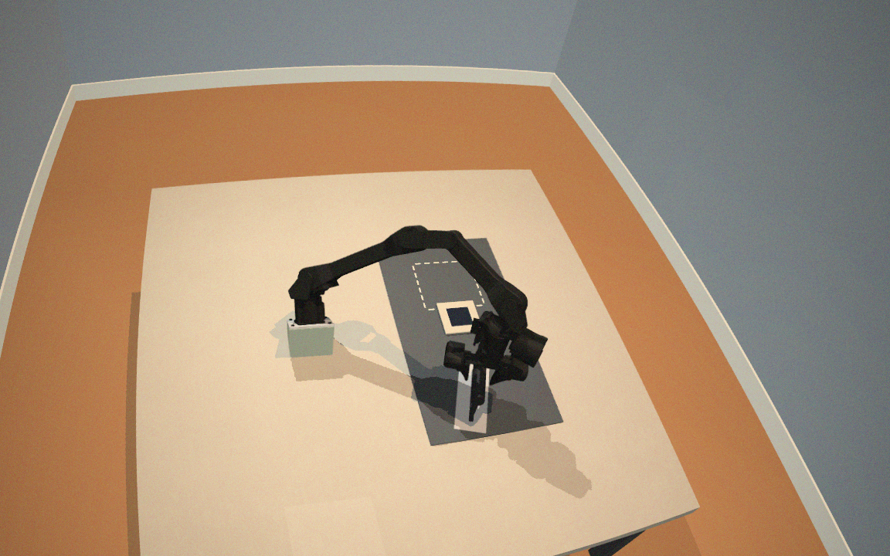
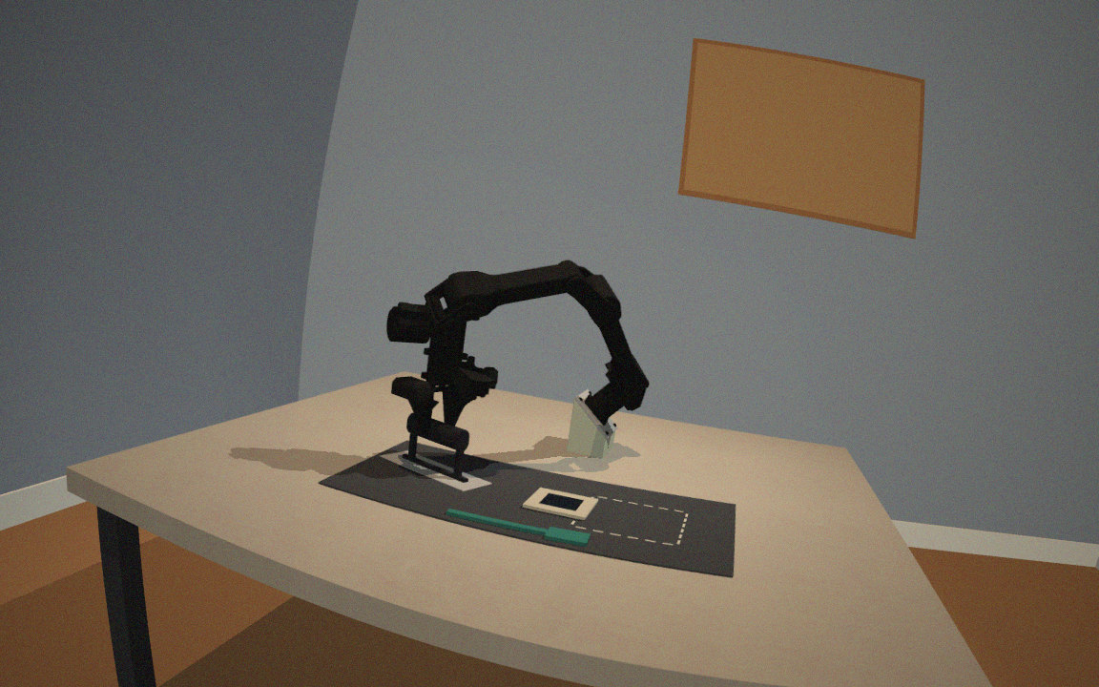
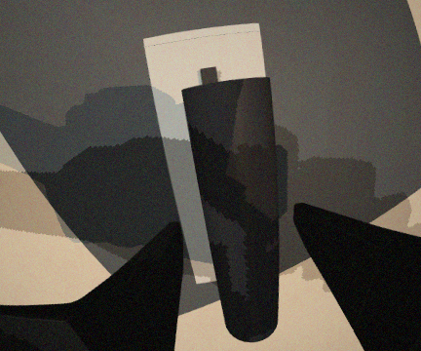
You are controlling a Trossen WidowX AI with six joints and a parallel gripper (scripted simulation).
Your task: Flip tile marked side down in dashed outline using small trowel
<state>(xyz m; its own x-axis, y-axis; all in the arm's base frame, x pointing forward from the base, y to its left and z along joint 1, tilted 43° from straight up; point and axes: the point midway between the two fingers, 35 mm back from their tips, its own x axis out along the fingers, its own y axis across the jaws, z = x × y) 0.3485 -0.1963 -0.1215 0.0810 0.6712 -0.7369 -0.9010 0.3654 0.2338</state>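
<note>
My gripper tip is now 50 mm short of the dark mat, 200 mm to the right of it and 80 mm above it. Round my gripper tip: green trowel 190 mm ahead, 220 mm to the left, 60 mm below; cream tile 50 mm ahead, 230 mm to the left, 60 mm below.
</note>
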